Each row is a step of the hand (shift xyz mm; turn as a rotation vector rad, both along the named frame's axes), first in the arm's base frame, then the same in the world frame.
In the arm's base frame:
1: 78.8 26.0 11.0 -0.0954 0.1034 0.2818
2: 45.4 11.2 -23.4 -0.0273 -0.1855 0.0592
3: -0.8 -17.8 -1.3 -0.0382 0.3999 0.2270
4: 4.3 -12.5 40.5 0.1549 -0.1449 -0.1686
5: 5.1 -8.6 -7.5 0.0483 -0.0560 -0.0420
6: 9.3 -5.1 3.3 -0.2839 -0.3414 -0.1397
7: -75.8 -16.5 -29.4 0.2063 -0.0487 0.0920
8: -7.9 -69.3 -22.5 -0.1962 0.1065 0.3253
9: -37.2 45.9 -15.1 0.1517 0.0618 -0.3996
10: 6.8 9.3 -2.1 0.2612 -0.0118 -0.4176
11: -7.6 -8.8 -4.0 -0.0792 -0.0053 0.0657
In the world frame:
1: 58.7 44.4 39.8 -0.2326 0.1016 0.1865
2: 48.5 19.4 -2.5 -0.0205 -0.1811 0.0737
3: 2.9 -17.5 1.7 -0.2068 0.3976 0.1098
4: -13.2 -7.7 39.7 0.2378 -0.1185 -0.0532
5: 9.4 -7.8 -2.8 0.0710 -0.0466 -0.0054
6: 7.4 -2.5 7.9 -0.1231 -0.4085 -0.1861
7: -49.1 -36.1 -56.3 0.1436 0.0085 0.1809
8: 15.3 -70.9 -10.7 -0.3409 0.0848 0.1796
9: -32.8 34.6 -38.1 0.3092 0.0617 -0.2952
10: 5.3 10.4 -0.5 0.4248 0.0143 -0.2492
11: -3.2 -10.6 -5.3 -0.0987 -0.0180 0.0237

